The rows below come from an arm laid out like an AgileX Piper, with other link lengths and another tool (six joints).
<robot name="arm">
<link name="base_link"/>
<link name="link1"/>
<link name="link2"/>
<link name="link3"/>
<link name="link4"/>
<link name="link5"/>
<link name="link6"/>
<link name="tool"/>
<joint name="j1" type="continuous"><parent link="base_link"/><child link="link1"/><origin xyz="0 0 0.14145"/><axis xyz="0 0 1"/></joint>
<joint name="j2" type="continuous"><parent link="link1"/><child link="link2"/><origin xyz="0 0 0"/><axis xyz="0 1 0"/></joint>
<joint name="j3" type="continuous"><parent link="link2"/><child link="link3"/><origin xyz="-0.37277 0 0.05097"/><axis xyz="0 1 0"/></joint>
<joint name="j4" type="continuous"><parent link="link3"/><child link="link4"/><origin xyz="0.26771 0 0.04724"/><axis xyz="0.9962 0 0.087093"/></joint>
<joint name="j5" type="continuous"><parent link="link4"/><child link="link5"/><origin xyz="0 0 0"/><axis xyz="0 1 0"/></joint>
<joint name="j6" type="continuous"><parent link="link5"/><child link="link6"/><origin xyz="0.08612 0 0.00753"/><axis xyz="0.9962 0 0.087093"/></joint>
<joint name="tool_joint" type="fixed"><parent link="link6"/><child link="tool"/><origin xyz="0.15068 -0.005 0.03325" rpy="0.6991 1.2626 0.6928"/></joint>
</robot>
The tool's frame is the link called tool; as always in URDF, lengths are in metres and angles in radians. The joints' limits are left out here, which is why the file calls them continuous.
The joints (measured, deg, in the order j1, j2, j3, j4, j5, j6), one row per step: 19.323, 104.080, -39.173, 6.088, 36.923, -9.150; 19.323, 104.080, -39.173, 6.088, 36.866, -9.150; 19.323, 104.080, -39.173, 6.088, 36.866, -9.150; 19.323, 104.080, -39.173, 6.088, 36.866, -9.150; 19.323, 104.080, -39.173, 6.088, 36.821, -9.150; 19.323, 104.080, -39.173, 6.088, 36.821, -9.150; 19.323, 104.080, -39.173, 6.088, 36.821, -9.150; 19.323, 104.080, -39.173, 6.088, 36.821, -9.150; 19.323, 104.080, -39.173, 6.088, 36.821, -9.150; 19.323, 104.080, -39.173, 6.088, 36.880, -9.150; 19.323, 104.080, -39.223, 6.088, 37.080, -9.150; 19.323, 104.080, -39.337, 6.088, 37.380, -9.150; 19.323, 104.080, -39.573, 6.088, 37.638, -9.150; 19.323, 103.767, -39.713, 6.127, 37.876, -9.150; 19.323, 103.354, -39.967, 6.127, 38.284, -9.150; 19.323, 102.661, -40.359, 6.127, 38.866, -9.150; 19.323, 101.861, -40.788, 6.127, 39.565, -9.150; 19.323, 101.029, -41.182, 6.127, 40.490, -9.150
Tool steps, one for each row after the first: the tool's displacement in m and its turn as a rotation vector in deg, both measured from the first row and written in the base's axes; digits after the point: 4 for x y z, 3 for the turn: 0.0002, 0.0001, 0.0000, 0.014, -0.055, -0.003; 0.0002, 0.0001, 0.0000, 0.014, -0.055, -0.003; 0.0002, 0.0001, 0.0000, 0.014, -0.055, -0.003; 0.0004, 0.0001, 0.0000, 0.025, -0.099, -0.005; 0.0004, 0.0001, 0.0000, 0.025, -0.099, -0.005; 0.0004, 0.0001, 0.0000, 0.025, -0.099, -0.005; 0.0004, 0.0001, 0.0000, 0.025, -0.099, -0.005; 0.0004, 0.0001, 0.0000, 0.025, -0.099, -0.005; 0.0002, 0.0000, 0.0000, 0.010, -0.042, -0.002; -0.0003, 0.0000, 0.0002, -0.022, 0.105, 0.008; -0.0006, 0.0000, 0.0005, -0.057, 0.288, 0.024; 0.0001, 0.0003, 0.0012, -0.041, 0.315, 0.038; 0.0008, 0.0007, 0.0031, 0.070, 0.125, 0.018; 0.0018, 0.0013, 0.0060, 0.191, -0.110, 0.041; 0.0036, 0.0021, 0.0107, 0.408, -0.570, 0.074; 0.0052, 0.0030, 0.0161, 0.644, -1.053, 0.116; 0.0057, 0.0035, 0.0216, 0.822, -1.315, 0.172
